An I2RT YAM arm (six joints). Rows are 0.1 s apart.
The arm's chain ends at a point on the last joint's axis. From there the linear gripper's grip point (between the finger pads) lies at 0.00 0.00 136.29 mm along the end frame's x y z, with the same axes.
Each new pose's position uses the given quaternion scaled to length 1; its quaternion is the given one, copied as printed.
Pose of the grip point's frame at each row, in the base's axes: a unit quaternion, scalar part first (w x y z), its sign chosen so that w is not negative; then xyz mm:
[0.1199 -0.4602 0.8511 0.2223 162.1 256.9 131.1]
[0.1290 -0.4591 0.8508 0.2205 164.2 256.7 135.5]
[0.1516 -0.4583 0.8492 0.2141 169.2 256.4 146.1]
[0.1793 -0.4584 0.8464 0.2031 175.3 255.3 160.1]
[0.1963 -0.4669 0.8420 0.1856 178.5 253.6 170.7]
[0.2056 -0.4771 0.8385 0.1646 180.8 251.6 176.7]
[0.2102 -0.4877 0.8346 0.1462 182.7 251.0 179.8]
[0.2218 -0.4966 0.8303 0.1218 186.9 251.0 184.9]
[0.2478 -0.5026 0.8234 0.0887 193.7 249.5 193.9]
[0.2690 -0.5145 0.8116 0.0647 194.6 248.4 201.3]
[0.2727 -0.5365 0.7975 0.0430 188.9 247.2 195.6]
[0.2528 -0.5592 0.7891 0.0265 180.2 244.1 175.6]
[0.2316 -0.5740 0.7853 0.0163 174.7 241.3 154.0]
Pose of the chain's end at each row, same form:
[0.1199 -0.4602 0.8511 0.2223 162.2 190.3 250.0]
[0.1290 -0.4591 0.8508 0.2205 161.9 189.4 254.0]
[0.1516 -0.4583 0.8492 0.2141 160.9 187.9 263.6]
[0.1793 -0.4584 0.8464 0.2031 159.3 186.0 276.4]
[0.1963 -0.4669 0.8420 0.1856 157.1 186.0 287.1]
[0.2056 -0.4771 0.8385 0.1646 155.2 187.2 294.1]
[0.2102 -0.4877 0.8346 0.1462 154.3 189.8 298.2]
[0.2218 -0.4966 0.8303 0.1218 153.2 193.4 303.7]
[0.2478 -0.5026 0.8234 0.0887 150.2 195.6 311.3]
[0.2690 -0.5145 0.8116 0.0647 144.2 196.4 316.7]
[0.2727 -0.5365 0.7975 0.0430 135.9 198.0 311.1]
[0.2528 -0.5592 0.7891 0.0265 129.9 199.9 294.3]
[0.2316 -0.5740 0.7853 0.0163 127.7 201.6 275.6]

